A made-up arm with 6 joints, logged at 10 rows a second.
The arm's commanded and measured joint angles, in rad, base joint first. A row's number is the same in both.
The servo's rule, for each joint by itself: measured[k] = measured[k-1] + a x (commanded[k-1-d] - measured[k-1]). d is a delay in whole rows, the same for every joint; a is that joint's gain. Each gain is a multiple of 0.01, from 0.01 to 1. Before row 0 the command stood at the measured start. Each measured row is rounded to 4 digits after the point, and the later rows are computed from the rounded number. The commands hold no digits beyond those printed.
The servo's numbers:
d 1
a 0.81 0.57 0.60 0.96 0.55 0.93
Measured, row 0:
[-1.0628 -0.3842 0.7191 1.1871 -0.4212 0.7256]
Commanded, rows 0 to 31:
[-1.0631 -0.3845 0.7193 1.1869 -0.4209 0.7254]
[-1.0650 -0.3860 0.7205 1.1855 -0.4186 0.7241]
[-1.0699 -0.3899 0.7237 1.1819 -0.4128 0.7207]
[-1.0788 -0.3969 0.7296 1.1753 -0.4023 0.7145]
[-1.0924 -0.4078 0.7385 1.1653 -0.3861 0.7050]
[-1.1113 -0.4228 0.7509 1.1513 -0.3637 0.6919]
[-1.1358 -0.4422 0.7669 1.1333 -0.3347 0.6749]
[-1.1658 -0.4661 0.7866 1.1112 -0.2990 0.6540]
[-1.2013 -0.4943 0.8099 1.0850 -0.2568 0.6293]
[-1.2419 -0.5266 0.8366 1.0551 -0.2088 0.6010]
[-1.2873 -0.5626 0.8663 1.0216 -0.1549 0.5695]
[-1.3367 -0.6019 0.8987 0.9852 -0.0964 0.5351]
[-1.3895 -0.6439 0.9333 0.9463 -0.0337 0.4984]
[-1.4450 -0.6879 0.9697 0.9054 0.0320 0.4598]
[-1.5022 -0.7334 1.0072 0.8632 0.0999 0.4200]
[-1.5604 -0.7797 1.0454 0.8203 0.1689 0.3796]
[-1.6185 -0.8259 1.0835 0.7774 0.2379 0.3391]
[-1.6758 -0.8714 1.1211 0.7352 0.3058 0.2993]
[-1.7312 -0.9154 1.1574 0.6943 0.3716 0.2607]
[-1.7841 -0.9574 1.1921 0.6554 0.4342 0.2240]
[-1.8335 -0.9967 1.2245 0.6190 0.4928 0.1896]
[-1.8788 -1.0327 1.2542 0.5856 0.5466 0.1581]
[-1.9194 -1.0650 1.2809 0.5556 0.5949 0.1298]
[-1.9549 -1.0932 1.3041 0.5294 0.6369 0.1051]
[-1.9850 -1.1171 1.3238 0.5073 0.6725 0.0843]
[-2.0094 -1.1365 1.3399 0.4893 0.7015 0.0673]
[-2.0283 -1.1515 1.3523 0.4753 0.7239 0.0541]
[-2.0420 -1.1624 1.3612 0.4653 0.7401 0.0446]
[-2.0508 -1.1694 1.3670 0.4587 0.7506 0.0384]
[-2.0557 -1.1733 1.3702 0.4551 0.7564 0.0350]
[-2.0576 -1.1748 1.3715 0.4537 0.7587 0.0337]
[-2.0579 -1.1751 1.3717 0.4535 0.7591 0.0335]
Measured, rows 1 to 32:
[-1.0628 -0.3842 0.7191 1.1871 -0.4212 0.7256]
[-1.0630 -0.3844 0.7192 1.1869 -0.4210 0.7254]
[-1.0646 -0.3853 0.7200 1.1856 -0.4197 0.7242]
[-1.0689 -0.3879 0.7222 1.1820 -0.4159 0.7209]
[-1.0769 -0.3930 0.7266 1.1756 -0.4084 0.7149]
[-1.0895 -0.4014 0.7337 1.1657 -0.3961 0.7057]
[-1.1072 -0.4136 0.7440 1.1519 -0.3783 0.6929]
[-1.1304 -0.4299 0.7577 1.1340 -0.3543 0.6762]
[-1.1591 -0.4505 0.7750 1.1121 -0.3239 0.6556]
[-1.1933 -0.4755 0.7959 1.0861 -0.2870 0.6311]
[-1.2327 -0.5046 0.8203 1.0563 -0.2440 0.6031]
[-1.2769 -0.5377 0.8479 1.0230 -0.1950 0.5719]
[-1.3253 -0.5743 0.8784 0.9867 -0.1408 0.5377]
[-1.3773 -0.6140 0.9113 0.9479 -0.0819 0.5012]
[-1.4321 -0.6561 0.9463 0.9071 -0.0193 0.4627]
[-1.4889 -0.7002 0.9828 0.8650 0.0463 0.4230]
[-1.5468 -0.7455 1.0204 0.8221 0.1137 0.3826]
[-1.6049 -0.7913 1.0583 0.7792 0.1820 0.3421]
[-1.6623 -0.8370 1.0960 0.7370 0.2501 0.3023]
[-1.7181 -0.8817 1.1328 0.6960 0.3169 0.2636]
[-1.7716 -0.9248 1.1684 0.6570 0.3814 0.2268]
[-1.8217 -0.9658 1.2021 0.6205 0.4427 0.1922]
[-1.8680 -1.0039 1.2334 0.5870 0.4998 0.1605]
[-1.9096 -1.0387 1.2619 0.5569 0.5521 0.1319]
[-1.9463 -1.0698 1.2872 0.5305 0.5987 0.1070]
[-1.9776 -1.0968 1.3092 0.5082 0.6393 0.0859]
[-2.0034 -1.1194 1.3276 0.4901 0.6735 0.0686]
[-2.0236 -1.1377 1.3424 0.4759 0.7012 0.0551]
[-2.0385 -1.1518 1.3537 0.4657 0.7226 0.0453]
[-2.0485 -1.1618 1.3617 0.4590 0.7380 0.0389]
[-2.0543 -1.1684 1.3668 0.4553 0.7481 0.0353]
[-2.0570 -1.1720 1.3696 0.4538 0.7539 0.0338]

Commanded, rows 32 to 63:
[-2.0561 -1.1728 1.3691 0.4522 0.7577 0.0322]
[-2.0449 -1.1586 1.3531 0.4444 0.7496 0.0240]
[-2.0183 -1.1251 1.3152 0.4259 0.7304 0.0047]
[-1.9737 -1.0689 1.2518 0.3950 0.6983 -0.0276]
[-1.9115 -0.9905 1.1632 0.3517 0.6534 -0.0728]
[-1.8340 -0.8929 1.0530 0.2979 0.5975 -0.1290]
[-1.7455 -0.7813 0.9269 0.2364 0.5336 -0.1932]
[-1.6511 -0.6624 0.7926 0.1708 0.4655 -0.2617]
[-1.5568 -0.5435 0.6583 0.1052 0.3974 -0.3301]
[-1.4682 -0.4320 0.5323 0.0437 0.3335 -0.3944]
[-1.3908 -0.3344 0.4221 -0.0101 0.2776 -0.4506]
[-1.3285 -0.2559 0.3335 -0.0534 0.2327 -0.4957]
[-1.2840 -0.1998 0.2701 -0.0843 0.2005 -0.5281]
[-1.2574 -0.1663 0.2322 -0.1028 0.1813 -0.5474]
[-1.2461 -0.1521 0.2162 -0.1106 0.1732 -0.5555]
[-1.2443 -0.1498 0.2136 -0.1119 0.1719 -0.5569]
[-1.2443 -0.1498 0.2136 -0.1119 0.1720 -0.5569]
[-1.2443 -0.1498 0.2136 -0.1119 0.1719 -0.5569]
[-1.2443 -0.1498 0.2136 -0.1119 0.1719 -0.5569]
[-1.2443 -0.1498 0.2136 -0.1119 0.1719 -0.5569]
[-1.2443 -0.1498 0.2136 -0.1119 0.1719 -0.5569]
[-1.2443 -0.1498 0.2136 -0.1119 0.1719 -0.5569]
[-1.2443 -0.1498 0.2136 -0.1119 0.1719 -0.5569]
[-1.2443 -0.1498 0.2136 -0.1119 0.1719 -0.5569]
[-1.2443 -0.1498 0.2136 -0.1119 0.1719 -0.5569]
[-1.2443 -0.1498 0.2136 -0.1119 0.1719 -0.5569]
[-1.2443 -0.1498 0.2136 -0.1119 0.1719 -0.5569]
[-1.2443 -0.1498 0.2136 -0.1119 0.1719 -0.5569]
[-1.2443 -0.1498 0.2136 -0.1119 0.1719 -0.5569]
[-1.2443 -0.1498 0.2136 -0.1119 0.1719 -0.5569]
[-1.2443 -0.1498 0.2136 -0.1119 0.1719 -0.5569]
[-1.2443 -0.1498 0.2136 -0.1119 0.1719 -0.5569]
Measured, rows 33 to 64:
[-2.0577 -1.1738 1.3709 0.4535 0.7568 0.0335]
[-2.0564 -1.1732 1.3698 0.4523 0.7573 0.0323]
[-2.0471 -1.1649 1.3598 0.4447 0.7531 0.0246]
[-2.0238 -1.1422 1.3330 0.4267 0.7406 0.0061]
[-1.9832 -1.1004 1.2843 0.3963 0.7173 -0.0252]
[-1.9251 -1.0378 1.2116 0.3535 0.6822 -0.0695]
[-1.8513 -0.9552 1.1164 0.3001 0.6356 -0.1248]
[-1.7656 -0.8561 1.0027 0.2389 0.5795 -0.1884]
[-1.6729 -0.7457 0.8766 0.1735 0.5168 -0.2566]
[-1.5789 -0.6304 0.7456 0.1079 0.4511 -0.3250]
[-1.4892 -0.5173 0.6176 0.0463 0.3864 -0.3895]
[-1.4095 -0.4130 0.5003 -0.0078 0.3266 -0.4463]
[-1.3439 -0.3235 0.4002 -0.0516 0.2750 -0.4922]
[-1.2954 -0.2530 0.3221 -0.0830 0.2340 -0.5256]
[-1.2646 -0.2036 0.2682 -0.1020 0.2050 -0.5459]
[-1.2496 -0.1742 0.2370 -0.1103 0.1875 -0.5548]
[-1.2453 -0.1603 0.2230 -0.1118 0.1789 -0.5568]
[-1.2445 -0.1543 0.2174 -0.1119 0.1751 -0.5569]
[-1.2443 -0.1517 0.2151 -0.1119 0.1733 -0.5569]
[-1.2443 -0.1506 0.2142 -0.1119 0.1725 -0.5569]
[-1.2443 -0.1501 0.2138 -0.1119 0.1722 -0.5569]
[-1.2443 -0.1499 0.2137 -0.1119 0.1720 -0.5569]
[-1.2443 -0.1498 0.2136 -0.1119 0.1719 -0.5569]
[-1.2443 -0.1498 0.2136 -0.1119 0.1719 -0.5569]
[-1.2443 -0.1498 0.2136 -0.1119 0.1719 -0.5569]
[-1.2443 -0.1498 0.2136 -0.1119 0.1719 -0.5569]
[-1.2443 -0.1498 0.2136 -0.1119 0.1719 -0.5569]
[-1.2443 -0.1498 0.2136 -0.1119 0.1719 -0.5569]
[-1.2443 -0.1498 0.2136 -0.1119 0.1719 -0.5569]
[-1.2443 -0.1498 0.2136 -0.1119 0.1719 -0.5569]
[-1.2443 -0.1498 0.2136 -0.1119 0.1719 -0.5569]
[-1.2443 -0.1498 0.2136 -0.1119 0.1719 -0.5569]

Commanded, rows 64 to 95:
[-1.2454 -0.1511 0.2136 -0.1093 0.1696 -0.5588]
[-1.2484 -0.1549 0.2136 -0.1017 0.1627 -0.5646]
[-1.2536 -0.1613 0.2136 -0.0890 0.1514 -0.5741]
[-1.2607 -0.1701 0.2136 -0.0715 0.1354 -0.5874]
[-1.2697 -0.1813 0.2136 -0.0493 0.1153 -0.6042]
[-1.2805 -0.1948 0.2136 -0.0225 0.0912 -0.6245]
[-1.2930 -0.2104 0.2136 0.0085 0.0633 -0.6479]
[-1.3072 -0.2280 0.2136 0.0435 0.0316 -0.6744]
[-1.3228 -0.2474 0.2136 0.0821 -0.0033 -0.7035]
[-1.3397 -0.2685 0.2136 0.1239 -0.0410 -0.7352]
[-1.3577 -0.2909 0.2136 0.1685 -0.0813 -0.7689]
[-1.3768 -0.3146 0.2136 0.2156 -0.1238 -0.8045]
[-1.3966 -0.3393 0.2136 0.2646 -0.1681 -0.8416]
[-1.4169 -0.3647 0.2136 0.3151 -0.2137 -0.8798]
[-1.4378 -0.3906 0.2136 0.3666 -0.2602 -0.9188]
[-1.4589 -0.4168 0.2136 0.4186 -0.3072 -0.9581]
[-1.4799 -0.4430 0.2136 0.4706 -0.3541 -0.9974]
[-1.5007 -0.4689 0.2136 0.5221 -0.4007 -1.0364]
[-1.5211 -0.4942 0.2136 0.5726 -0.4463 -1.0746]
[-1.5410 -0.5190 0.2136 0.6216 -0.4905 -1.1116]
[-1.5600 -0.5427 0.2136 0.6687 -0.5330 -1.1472]
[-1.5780 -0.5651 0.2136 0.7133 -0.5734 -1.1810]
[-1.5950 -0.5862 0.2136 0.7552 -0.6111 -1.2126]
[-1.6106 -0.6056 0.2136 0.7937 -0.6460 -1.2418]
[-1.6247 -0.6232 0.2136 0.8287 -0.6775 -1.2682]
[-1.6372 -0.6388 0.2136 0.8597 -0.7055 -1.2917]
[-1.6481 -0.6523 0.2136 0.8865 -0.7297 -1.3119]
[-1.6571 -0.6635 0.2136 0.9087 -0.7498 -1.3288]
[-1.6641 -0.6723 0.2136 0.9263 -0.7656 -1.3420]
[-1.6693 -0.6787 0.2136 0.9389 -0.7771 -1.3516]
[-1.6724 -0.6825 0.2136 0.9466 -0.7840 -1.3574]
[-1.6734 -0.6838 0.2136 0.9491 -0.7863 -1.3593]
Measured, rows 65 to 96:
[-1.2443 -0.1498 0.2136 -0.1119 0.1719 -0.5569]
[-1.2452 -0.1505 0.2136 -0.1094 0.1706 -0.5587]
[-1.2478 -0.1530 0.2136 -0.1020 0.1663 -0.5642]
[-1.2525 -0.1577 0.2136 -0.0895 0.1581 -0.5734]
[-1.2591 -0.1648 0.2136 -0.0722 0.1456 -0.5864]
[-1.2677 -0.1742 0.2136 -0.0502 0.1289 -0.6030]
[-1.2781 -0.1859 0.2136 -0.0236 0.1082 -0.6230]
[-1.2902 -0.1999 0.2136 0.0072 0.0835 -0.6462]
[-1.3040 -0.2159 0.2136 0.0420 0.0550 -0.6724]
[-1.3192 -0.2339 0.2136 0.0805 0.0229 -0.7013]
[-1.3358 -0.2536 0.2136 0.1222 -0.0122 -0.7328]
[-1.3535 -0.2749 0.2136 0.1666 -0.0502 -0.7664]
[-1.3724 -0.2975 0.2136 0.2136 -0.0907 -0.8018]
[-1.3920 -0.3213 0.2136 0.2626 -0.1333 -0.8388]
[-1.4122 -0.3460 0.2136 0.3130 -0.1775 -0.8769]
[-1.4329 -0.3714 0.2136 0.3645 -0.2230 -0.9159]
[-1.4540 -0.3973 0.2136 0.4164 -0.2693 -0.9551]
[-1.4750 -0.4233 0.2136 0.4684 -0.3159 -0.9944]
[-1.4958 -0.4493 0.2136 0.5200 -0.3625 -1.0335]
[-1.5163 -0.4749 0.2136 0.5705 -0.4086 -1.0717]
[-1.5363 -0.5000 0.2136 0.6196 -0.4536 -1.1088]
[-1.5555 -0.5243 0.2136 0.6667 -0.4973 -1.1445]
[-1.5737 -0.5476 0.2136 0.7114 -0.5392 -1.1784]
[-1.5910 -0.5696 0.2136 0.7534 -0.5787 -1.2102]
[-1.6069 -0.5901 0.2136 0.7921 -0.6157 -1.2396]
[-1.6213 -0.6090 0.2136 0.8272 -0.6497 -1.2662]
[-1.6342 -0.6260 0.2136 0.8584 -0.6804 -1.2899]
[-1.6455 -0.6410 0.2136 0.8854 -0.7075 -1.3104]
[-1.6549 -0.6538 0.2136 0.9078 -0.7308 -1.3275]
[-1.6624 -0.6643 0.2136 0.9256 -0.7499 -1.3410]
[-1.6680 -0.6725 0.2136 0.9384 -0.7649 -1.3509]
[-1.6716 -0.6782 0.2136 0.9463 -0.7754 -1.3569]

